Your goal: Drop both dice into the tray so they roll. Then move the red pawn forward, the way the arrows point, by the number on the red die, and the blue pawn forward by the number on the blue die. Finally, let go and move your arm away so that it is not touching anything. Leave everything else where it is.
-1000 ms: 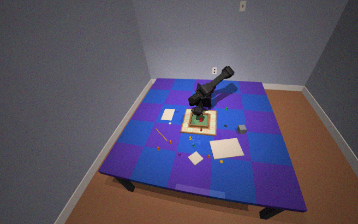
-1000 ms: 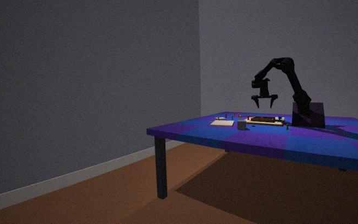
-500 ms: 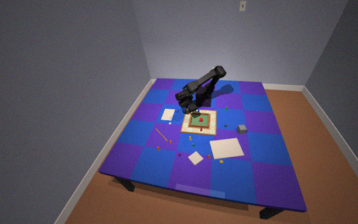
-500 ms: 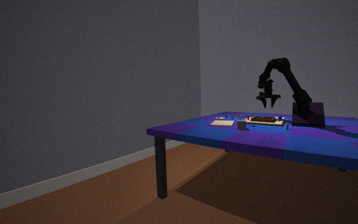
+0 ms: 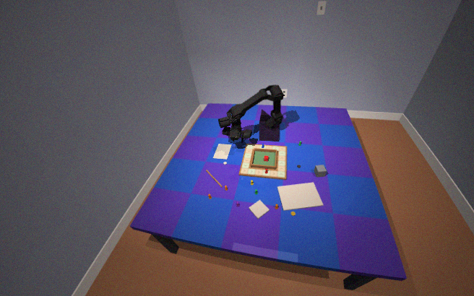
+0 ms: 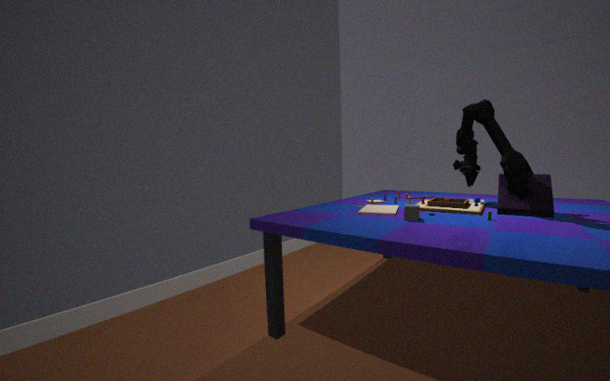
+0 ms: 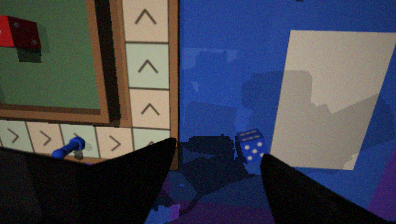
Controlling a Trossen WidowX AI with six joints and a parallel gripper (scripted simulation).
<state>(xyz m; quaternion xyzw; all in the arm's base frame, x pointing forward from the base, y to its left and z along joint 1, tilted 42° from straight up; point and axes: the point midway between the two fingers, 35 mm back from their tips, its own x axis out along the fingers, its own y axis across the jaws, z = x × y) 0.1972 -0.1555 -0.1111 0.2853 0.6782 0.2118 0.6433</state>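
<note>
My gripper tip is 18 cm short of the red pawn, 21 cm to the right of it and 6 cm above it. Also, from my gripper tip: wooden stick (26 cm ahead, 11 cm to the right, 8 cm below); then green tray (7 cm ahead, 18 cm to the left, 8 cm below); then blue pawn (4 cm behind, 16 cm to the left, 6 cm below).
</note>
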